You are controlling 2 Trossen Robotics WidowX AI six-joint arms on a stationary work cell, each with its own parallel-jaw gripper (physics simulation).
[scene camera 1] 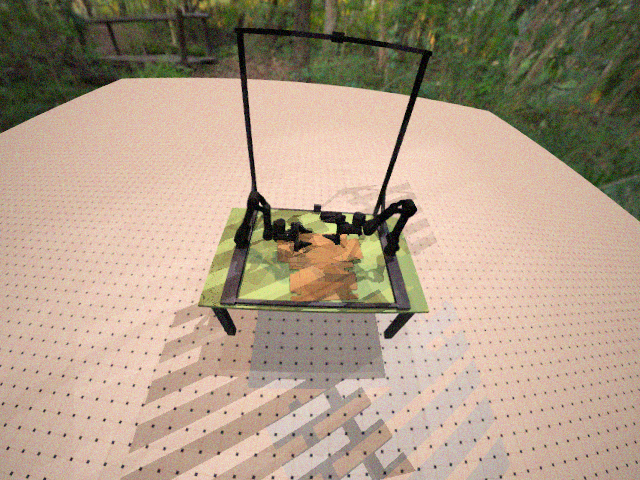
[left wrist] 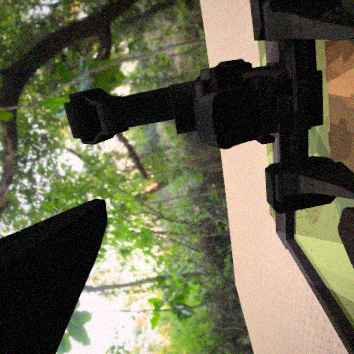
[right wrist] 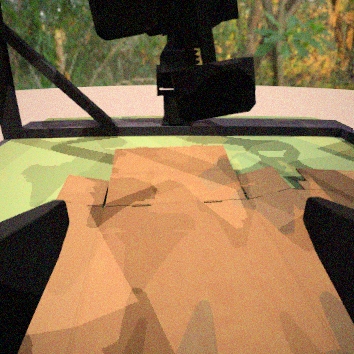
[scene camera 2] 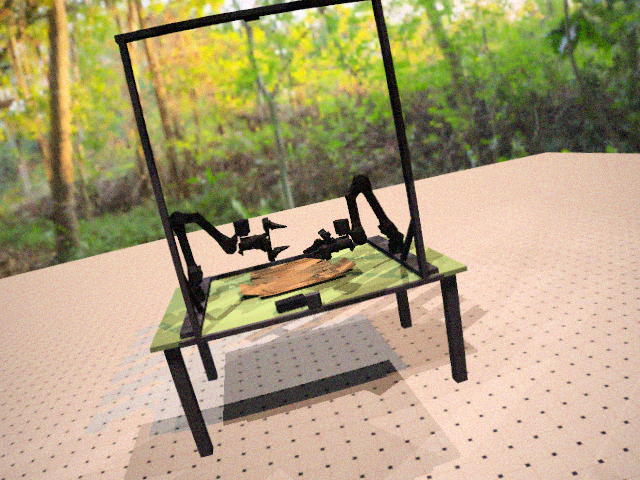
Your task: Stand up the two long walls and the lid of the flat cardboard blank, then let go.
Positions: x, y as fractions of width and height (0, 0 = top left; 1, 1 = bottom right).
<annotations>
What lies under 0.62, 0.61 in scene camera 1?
A black rail.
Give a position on a black frame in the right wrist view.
0.07, 0.14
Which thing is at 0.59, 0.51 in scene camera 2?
A black rail.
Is my left gripper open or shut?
Open.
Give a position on a black rail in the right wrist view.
At 0.61, 0.35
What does my right gripper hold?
Nothing.
</annotations>
